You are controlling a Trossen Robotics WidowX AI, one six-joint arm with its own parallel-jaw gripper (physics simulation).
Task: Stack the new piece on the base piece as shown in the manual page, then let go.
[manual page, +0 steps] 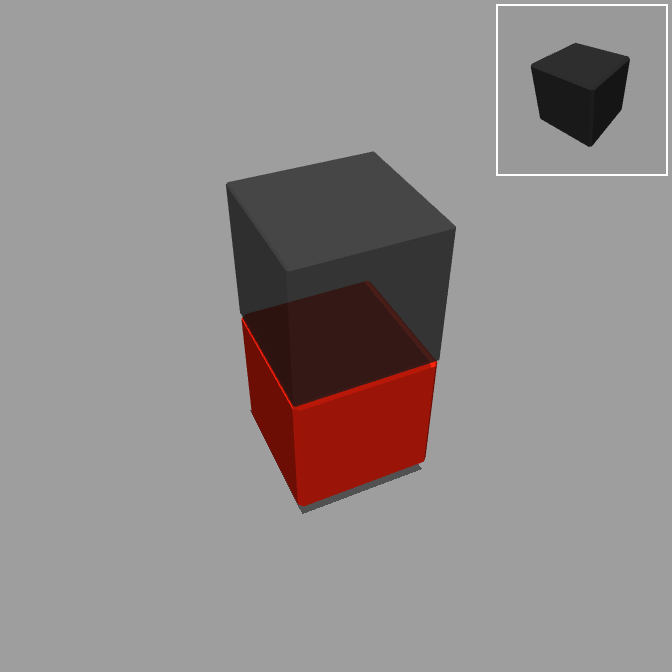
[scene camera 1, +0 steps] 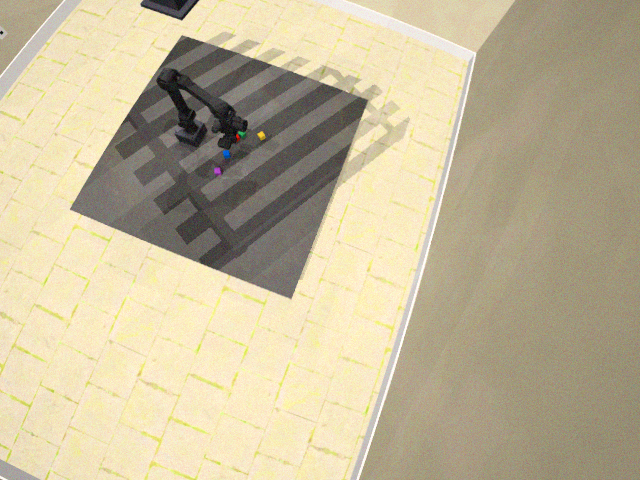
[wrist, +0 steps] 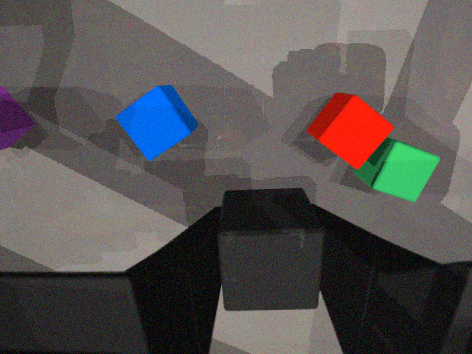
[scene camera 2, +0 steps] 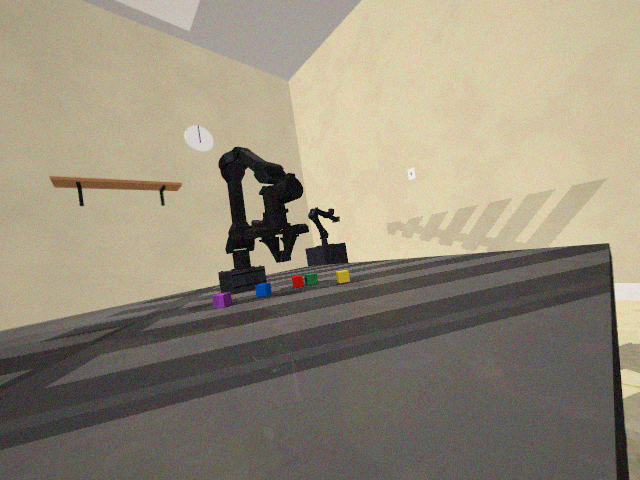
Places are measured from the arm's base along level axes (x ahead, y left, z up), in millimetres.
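Pixels of known places: gripper, fingertip midpoint: (scene camera 1: 233, 140) (wrist: 263, 215) (scene camera 2: 283, 261); arm's base, link origin: (scene camera 1: 191, 128) (scene camera 2: 242, 268).
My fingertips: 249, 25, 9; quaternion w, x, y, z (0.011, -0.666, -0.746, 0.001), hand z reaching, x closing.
Note:
Ahead of a thing's pixels: the offset from my fingertips to its top centre, as dx, dy, dz. Level surfaces: height alone.
My gripper (wrist: 270, 214) (scene camera 2: 282, 250) (scene camera 1: 227, 139) is shut on a dark grey cube @(+4, +0, +32) (wrist: 270, 267) and holds it above the grey mat @(dz -83) (scene camera 1: 280, 224) (scene camera 2: 390, 381). In the wrist view a blue cube @(-24, -60, -52) (wrist: 155, 121) (scene camera 2: 263, 290) (scene camera 1: 226, 153) lies on the mat ahead to the left. A red cube @(-27, +55, -52) (wrist: 352, 128) (scene camera 2: 297, 281) (scene camera 1: 237, 137) lies ahead to the right, touching a green cube @(-6, +91, -52) (wrist: 392, 173) (scene camera 2: 311, 279) (scene camera 1: 242, 134). The held cube is hard to make out in the scene views.
A purple cube @(-18, -173, -52) (scene camera 2: 222, 300) (scene camera 1: 217, 170) and a yellow cube @(+99, +126, -52) (scene camera 2: 342, 276) (scene camera 1: 261, 135) also lie on the mat. The arm's base (scene camera 2: 242, 278) (scene camera 1: 190, 133) stands behind the cubes. A second small arm on a dark block (scene camera 2: 326, 252) stands by the back wall.

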